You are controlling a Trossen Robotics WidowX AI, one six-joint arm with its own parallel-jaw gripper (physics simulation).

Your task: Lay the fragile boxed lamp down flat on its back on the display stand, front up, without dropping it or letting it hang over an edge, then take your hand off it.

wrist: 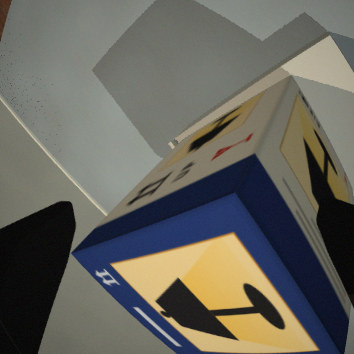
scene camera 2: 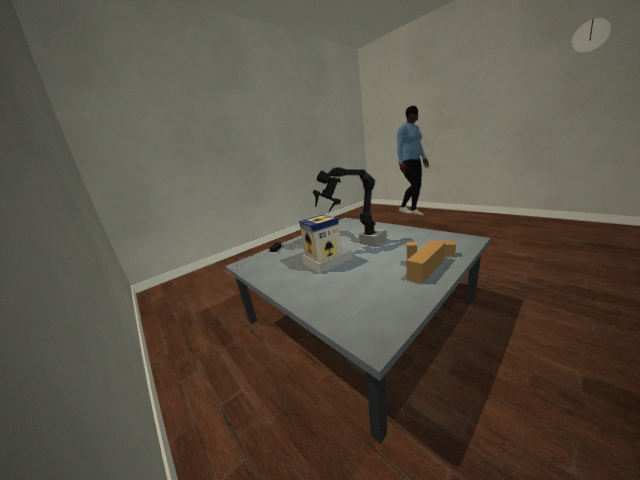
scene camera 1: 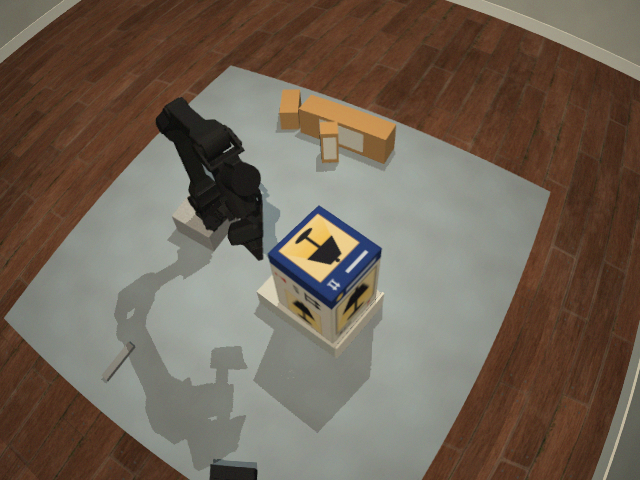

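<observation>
The boxed lamp is a white box with a blue-edged face and a large lamp picture turned upward. Its side faces also carry lamp pictures, and these show shade uppermost. It rests on the cream display stand, whose rim shows along the near sides; its far edges are partly hidden by the box. My gripper is open and empty, tilted downward above the box's top, at its arm side. In the wrist view its fingers appear on either side of the box, and the right one covers part of a side face.
A long orange carton and two small ones stand near one table edge. A thin grey bar and a black object are on the table's other side. A person is beyond the table.
</observation>
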